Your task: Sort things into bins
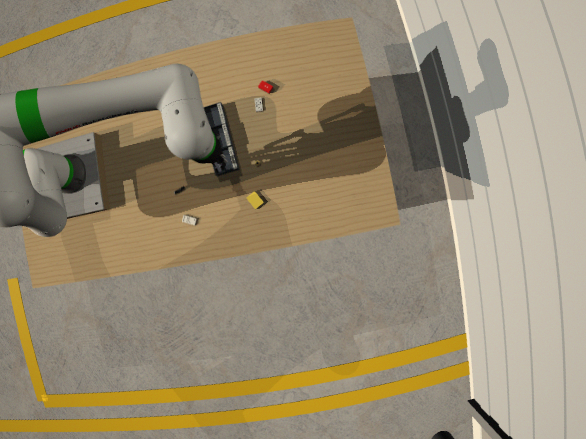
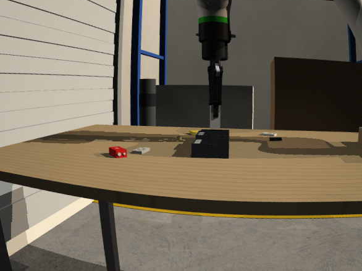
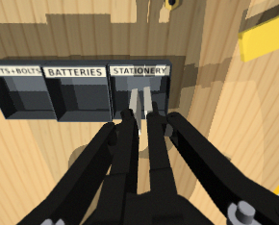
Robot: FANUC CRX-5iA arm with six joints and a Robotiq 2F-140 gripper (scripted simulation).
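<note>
My hand is 9 cm to the right of the black three-part bin and 5 cm above it. From my hand the other things lie so: yellow pad 16 cm to the right, 7 cm below, 6 cm ahead; then nut 11 cm ahead, 7 cm below, 4 cm to the right; then black piece 19 cm behind, 7 cm below, 4 cm to the right.
</note>
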